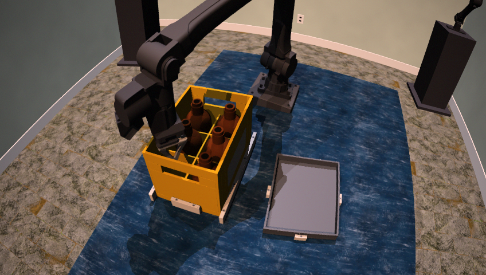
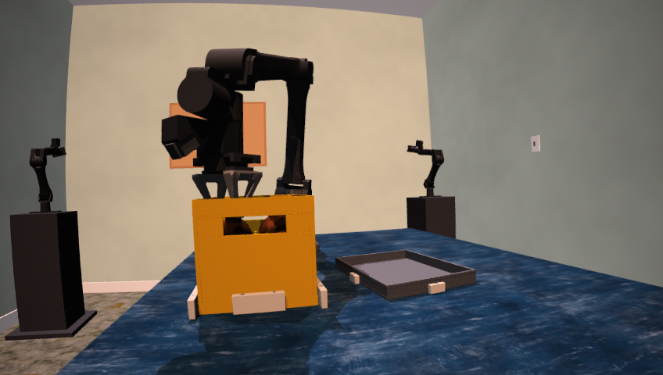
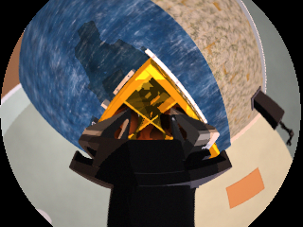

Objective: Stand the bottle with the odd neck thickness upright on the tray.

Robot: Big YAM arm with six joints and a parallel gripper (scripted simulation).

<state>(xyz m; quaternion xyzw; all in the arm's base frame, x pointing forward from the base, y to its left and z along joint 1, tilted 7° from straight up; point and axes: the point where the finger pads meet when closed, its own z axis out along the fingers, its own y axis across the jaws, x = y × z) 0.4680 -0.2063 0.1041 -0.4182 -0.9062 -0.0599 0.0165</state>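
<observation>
The orange crate is 8 cm behind my hand, 5 cm to the left of it and 7 cm below it. The rest, counted from my hand: dark grey tray (4 cm behind, 33 cm to the left, 14 cm below).
</observation>
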